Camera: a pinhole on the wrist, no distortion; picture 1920 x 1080 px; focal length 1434.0 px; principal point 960.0 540.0 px. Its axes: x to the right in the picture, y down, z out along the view. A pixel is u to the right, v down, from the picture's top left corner.
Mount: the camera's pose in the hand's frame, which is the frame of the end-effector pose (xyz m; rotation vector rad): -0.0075 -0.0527 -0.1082 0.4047 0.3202 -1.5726
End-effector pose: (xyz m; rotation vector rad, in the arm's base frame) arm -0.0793 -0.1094 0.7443 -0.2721 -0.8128 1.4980
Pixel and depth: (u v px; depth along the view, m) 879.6 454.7 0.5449
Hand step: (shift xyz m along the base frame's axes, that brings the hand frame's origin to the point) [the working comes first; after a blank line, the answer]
In the camera's frame: -0.0306 -0.0324 0.5449

-0.0302 -0.2181 0.4245
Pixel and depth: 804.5 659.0 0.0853
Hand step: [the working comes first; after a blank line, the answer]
In the camera's frame: -0.0092 0.0071 0.0853

0.0815 -0.0047 0.0305
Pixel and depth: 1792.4 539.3 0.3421
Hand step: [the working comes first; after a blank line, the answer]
In the camera's frame: 0.1986 -0.0002 0.3421

0.2306 -0.1034 0.3084
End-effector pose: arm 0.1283 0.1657 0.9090 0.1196 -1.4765 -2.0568
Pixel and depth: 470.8 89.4 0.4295
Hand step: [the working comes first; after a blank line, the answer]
In the camera's frame: -0.1465 -0.1350 0.4295

-0.0438 0.3856 -0.0106
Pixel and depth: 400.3 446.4 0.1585
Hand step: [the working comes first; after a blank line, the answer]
In the camera's frame: -0.0619 -0.0103 0.1585

-0.0308 0.0775 -0.0434
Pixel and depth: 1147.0 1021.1 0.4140
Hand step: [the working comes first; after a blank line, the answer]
In the camera's frame: 0.0540 0.1389 0.4140

-0.3044 0.2087 -0.1379
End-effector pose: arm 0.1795 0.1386 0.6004 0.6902 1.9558 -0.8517
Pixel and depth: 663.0 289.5 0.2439
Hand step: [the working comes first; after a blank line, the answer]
In the camera's frame: -0.0505 -0.0426 0.2439

0.0108 -0.1800 0.0384
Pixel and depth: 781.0 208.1 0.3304
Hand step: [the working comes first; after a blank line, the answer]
In the camera's frame: -0.0412 -0.0765 0.3304

0.0315 -0.2689 0.0581
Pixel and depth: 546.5 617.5 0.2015
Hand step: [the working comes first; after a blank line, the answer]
In the camera's frame: -0.0581 0.0109 0.2015

-0.0143 -0.1330 -0.0049
